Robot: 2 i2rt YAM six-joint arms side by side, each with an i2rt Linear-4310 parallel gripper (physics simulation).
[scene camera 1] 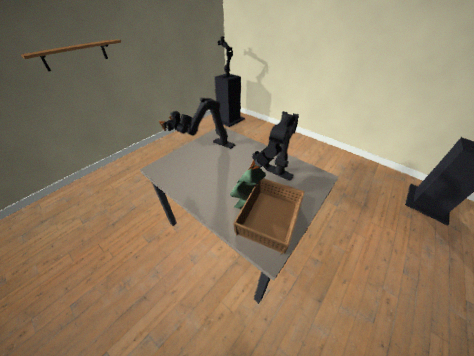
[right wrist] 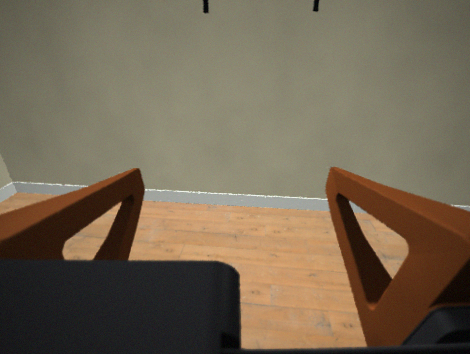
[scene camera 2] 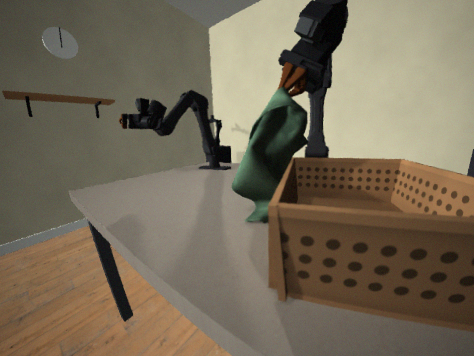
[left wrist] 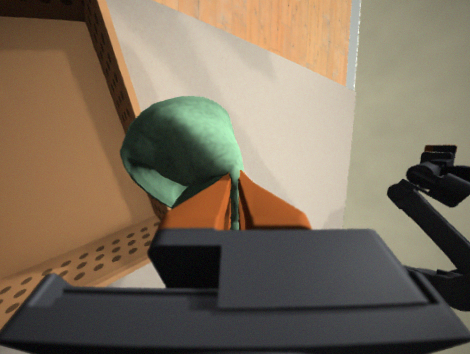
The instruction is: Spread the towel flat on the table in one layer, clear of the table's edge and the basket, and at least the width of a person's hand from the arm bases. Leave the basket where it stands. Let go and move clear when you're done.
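The green towel (scene camera 1: pixel 246 185) (scene camera 2: pixel 272 142) (left wrist: pixel 185 140) hangs bunched and folded from my left gripper (scene camera 1: pixel 253 166) (scene camera 2: pixel 287 89) (left wrist: pixel 234 176), beside the basket's left wall in scene camera 2. Its lower end reaches down to about the table top (scene camera 1: pixel 200 175) (scene camera 2: pixel 190 240) (left wrist: pixel 295 110); whether it touches is hard to tell. My left gripper is shut on the towel's upper part. My right gripper (scene camera 1: pixel 161 125) (scene camera 2: pixel 121 121) (right wrist: pixel 235 178) is open and empty, off to the left of the table and well away from the towel. The tan basket (scene camera 1: pixel 260 242) (scene camera 2: pixel 370 232) (left wrist: pixel 107 65) stands upright on the table.
The left arm's base (scene camera 1: pixel 280 173) stands just behind the basket in scene camera 1, and the right arm's base (scene camera 1: pixel 224 143) (scene camera 2: pixel 215 167) at the table's back. The table's front edge runs close past the basket's near corner. A dark pedestal (scene camera 1: pixel 228 100) stands behind the table.
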